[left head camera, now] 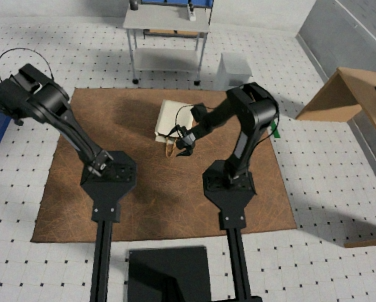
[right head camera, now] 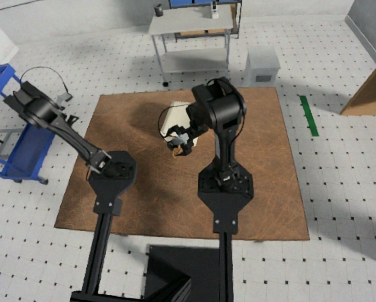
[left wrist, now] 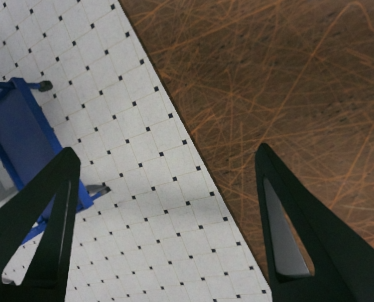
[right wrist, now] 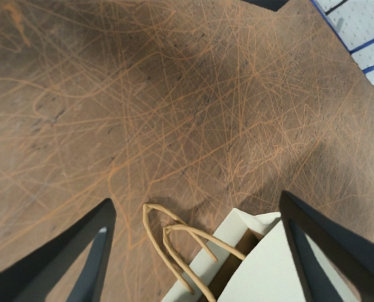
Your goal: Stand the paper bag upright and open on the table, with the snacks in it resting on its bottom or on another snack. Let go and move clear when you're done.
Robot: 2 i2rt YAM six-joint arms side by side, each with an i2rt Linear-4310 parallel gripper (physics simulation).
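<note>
A white paper bag [left head camera: 172, 115] [right head camera: 176, 116] [right wrist: 270, 272] lies on its side at the back middle of the brown table, its mouth toward the front. Its tan rope handles [left head camera: 170, 152] [right head camera: 177, 151] [right wrist: 146, 217] stick out over the table. The opening shows as a narrow dark brown gap in the right wrist view; no snack can be made out. My right gripper [left head camera: 173, 144] [right head camera: 171, 142] [right wrist: 195, 202] is open above the mouth and handles, partly hiding them. My left gripper [right head camera: 70, 107] [left wrist: 167, 151] is open and empty, out past the table's left edge.
The brown table top [left head camera: 150, 210] [right head camera: 270, 200] lies under both arms. A blue cart [right head camera: 30, 150] [left wrist: 27, 125] stands on the floor at the left. Behind the table are a grey wheeled table [left head camera: 165, 17] and a grey bin [left head camera: 235, 67]. A cardboard piece [left head camera: 332, 102] is at the right.
</note>
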